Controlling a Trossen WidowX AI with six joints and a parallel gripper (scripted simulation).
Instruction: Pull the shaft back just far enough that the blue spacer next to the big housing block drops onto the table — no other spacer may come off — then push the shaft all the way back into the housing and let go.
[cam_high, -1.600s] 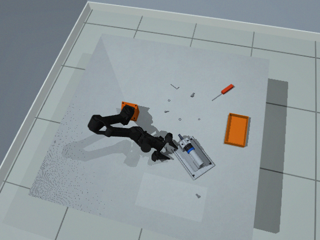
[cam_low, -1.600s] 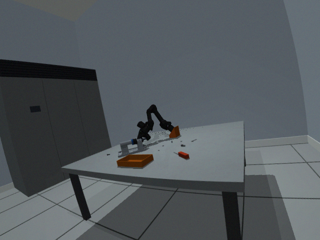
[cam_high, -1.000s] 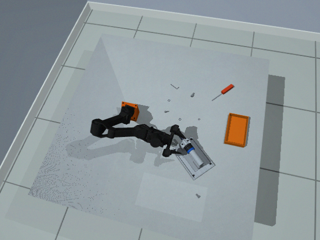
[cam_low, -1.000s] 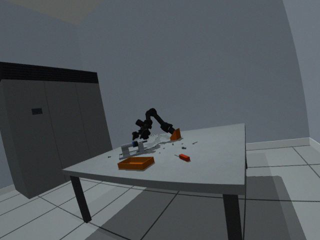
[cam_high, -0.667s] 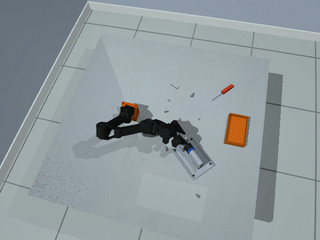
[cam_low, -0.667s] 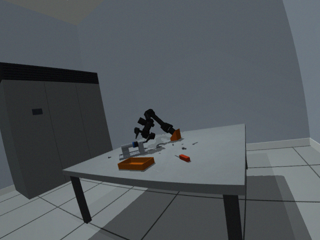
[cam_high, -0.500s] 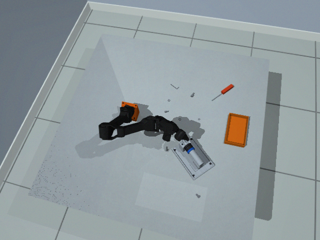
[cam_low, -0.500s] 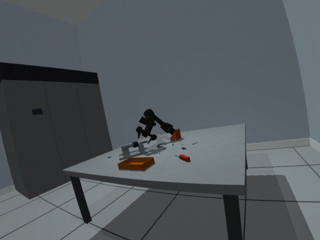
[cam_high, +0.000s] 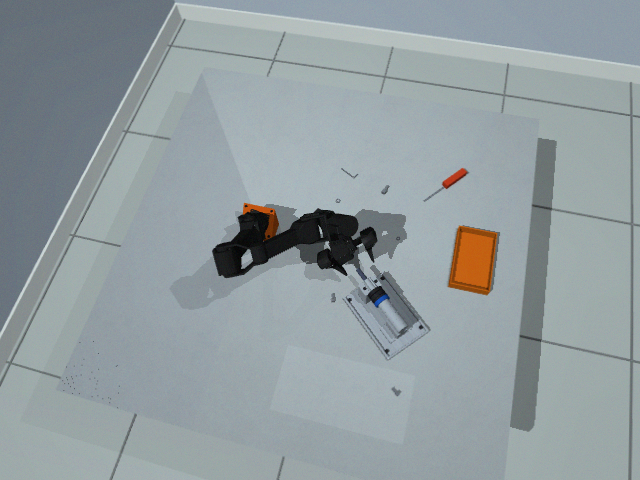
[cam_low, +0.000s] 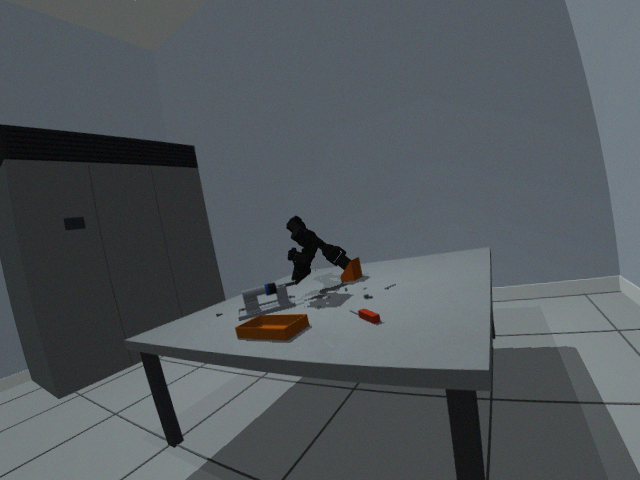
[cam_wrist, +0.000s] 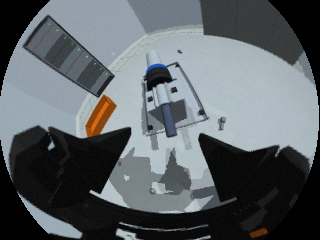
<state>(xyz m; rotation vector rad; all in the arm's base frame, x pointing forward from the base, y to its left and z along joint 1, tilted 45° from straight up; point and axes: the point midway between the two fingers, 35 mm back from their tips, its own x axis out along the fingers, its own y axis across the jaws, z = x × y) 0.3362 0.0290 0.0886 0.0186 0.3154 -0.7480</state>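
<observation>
My gripper tip is now 60 mm short of the shaft and 50 mm to the left of it. Also, from my gripper tip: l-shaped key: 150 mm behind, 350 mm to the left, 80 mm below; blue spacer: 90 mm ahead, 70 mm to the right; orange tray: 310 mm ahead, 170 mm to the left, 70 mm below.
</observation>
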